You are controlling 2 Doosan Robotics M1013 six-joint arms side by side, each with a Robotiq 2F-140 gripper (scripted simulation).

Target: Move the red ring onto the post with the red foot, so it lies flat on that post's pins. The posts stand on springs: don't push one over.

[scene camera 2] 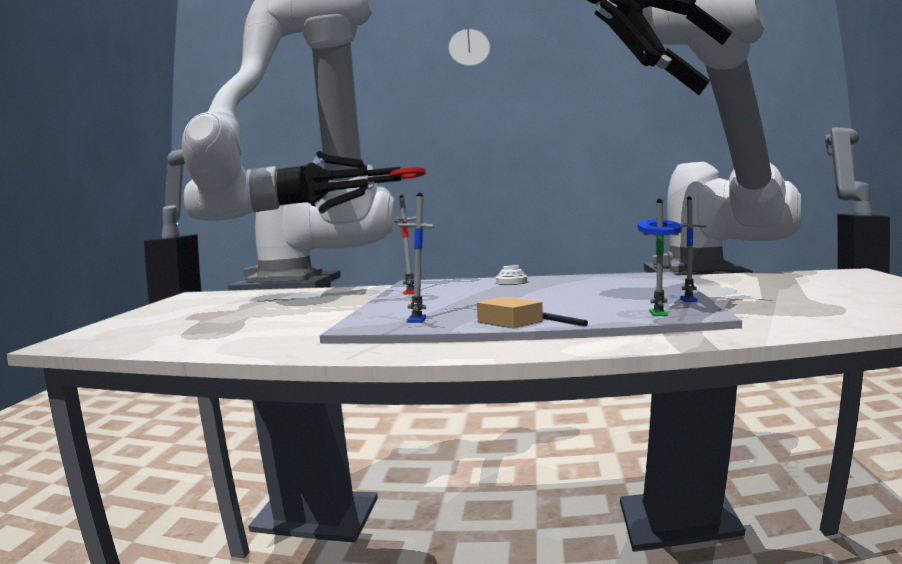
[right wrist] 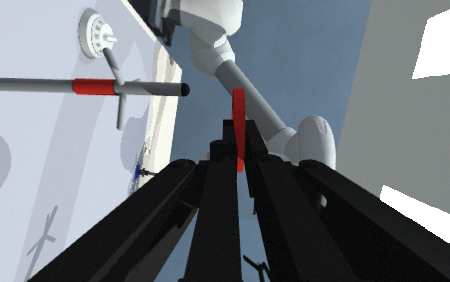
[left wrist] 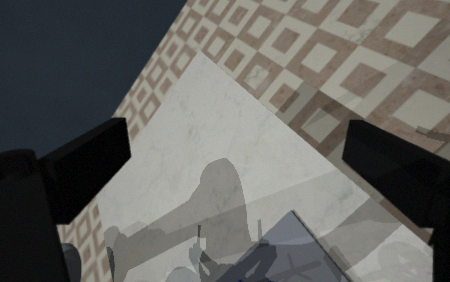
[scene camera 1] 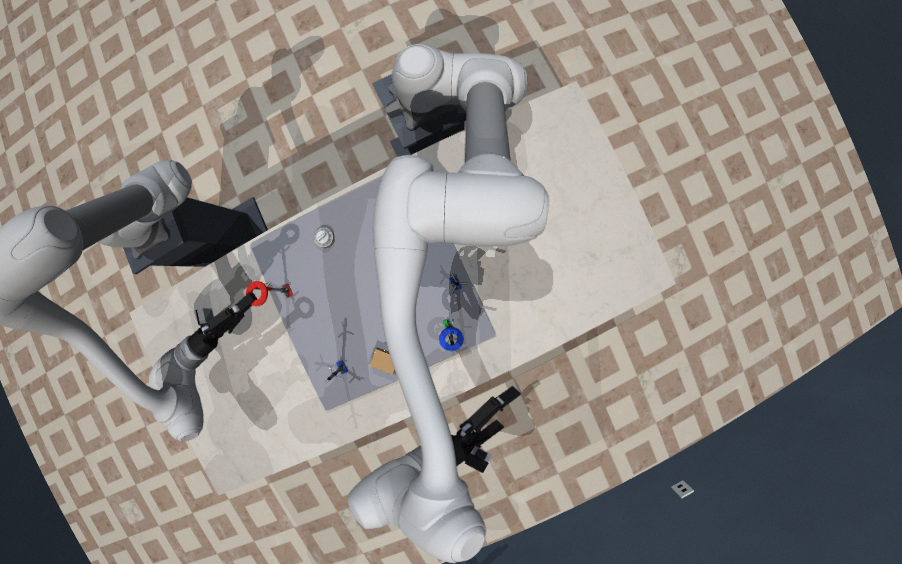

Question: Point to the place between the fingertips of my left gripper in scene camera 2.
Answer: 716, 61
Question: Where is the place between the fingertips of my right gripper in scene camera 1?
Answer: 253, 296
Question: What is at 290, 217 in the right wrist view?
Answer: My right gripper.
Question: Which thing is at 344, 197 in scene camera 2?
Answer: My right gripper.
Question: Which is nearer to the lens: the red ring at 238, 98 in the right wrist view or the white round object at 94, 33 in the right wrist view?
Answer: The red ring.
